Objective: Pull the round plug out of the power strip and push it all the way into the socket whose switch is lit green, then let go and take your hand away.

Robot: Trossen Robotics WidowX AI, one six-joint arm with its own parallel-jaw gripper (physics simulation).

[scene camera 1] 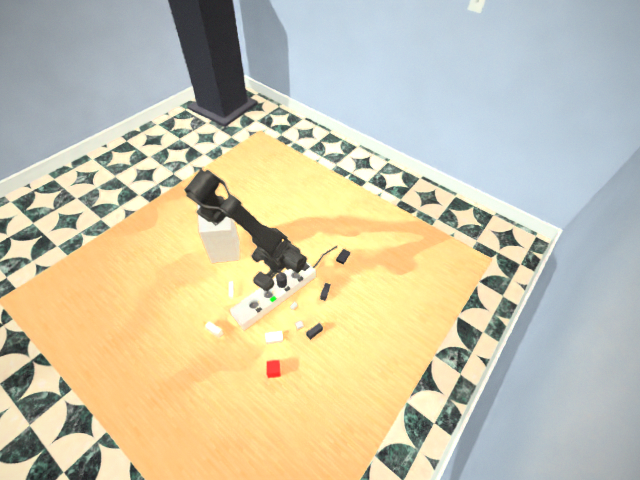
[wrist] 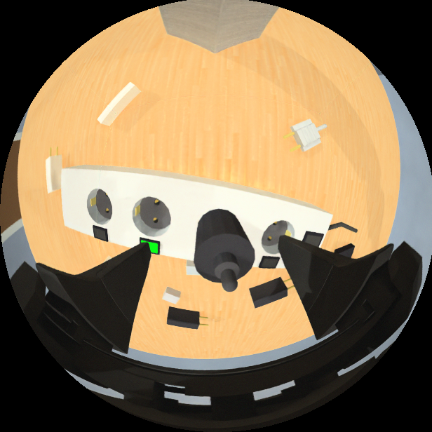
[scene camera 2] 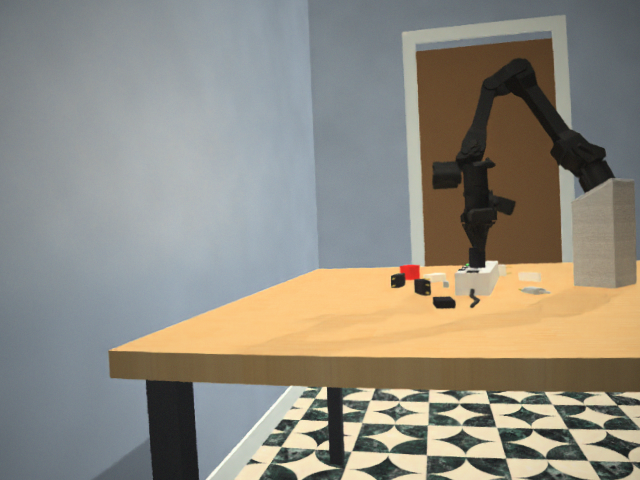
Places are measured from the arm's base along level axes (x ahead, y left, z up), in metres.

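Pixels of known places: gripper, fingertip midpoint: (scene camera 1: 279,278) (scene camera 2: 479,251); arm's base at its link origin: (scene camera 1: 215,213) (scene camera 2: 603,189).
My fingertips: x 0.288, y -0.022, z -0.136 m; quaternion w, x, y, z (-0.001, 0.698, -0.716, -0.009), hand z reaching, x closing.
Ahead of a thing's pixels: the offset from my fingertips to its top centre. "spot": to the spot under its first point.
The white power strip (scene camera 1: 241,316) (scene camera 2: 473,284) (wrist: 75,195) lies on the table. The black round plug @(dx +0.006, dy +0.005, dz +0.019 m) (scene camera 1: 281,280) (scene camera 2: 476,258) (wrist: 222,245) stands upright in it, its stubby cord end toward the wrist camera. In the wrist view, the empty socket (wrist: 152,216) with the green-lit switch @(spot: dx +0.018, dy -0.065, dz -0.037 m) (scene camera 1: 272,299) (wrist: 150,246) is directly left of the plug. Another empty socket is farther left, and one is right of the plug. My gripper (scene camera 2: 477,247) (wrist: 214,246) is open and points down, its fingertips apart on either side of the plug near its top. The fingertips are hard to make out in scene camera 1.
A red cube @(dx +0.161, dy -0.244, dz -0.049 m) (scene camera 1: 273,368) (scene camera 2: 409,272), white pieces @(dx +0.102, dy -0.153, dz -0.067 m) (scene camera 1: 273,336) (wrist: 118,104) and black two-pin plugs @(dx +0.200, dy -0.056, dz -0.056 m) (scene camera 1: 314,331) (wrist: 183,318) lie around the strip. A white plug (wrist: 306,135) lies on the arm's side. The black cable @(spot: dx +0.049, dy +0.230, dz -0.083 m) (scene camera 1: 325,254) leaves one end. The pedestal (scene camera 1: 221,245) (scene camera 2: 602,242) stands behind.
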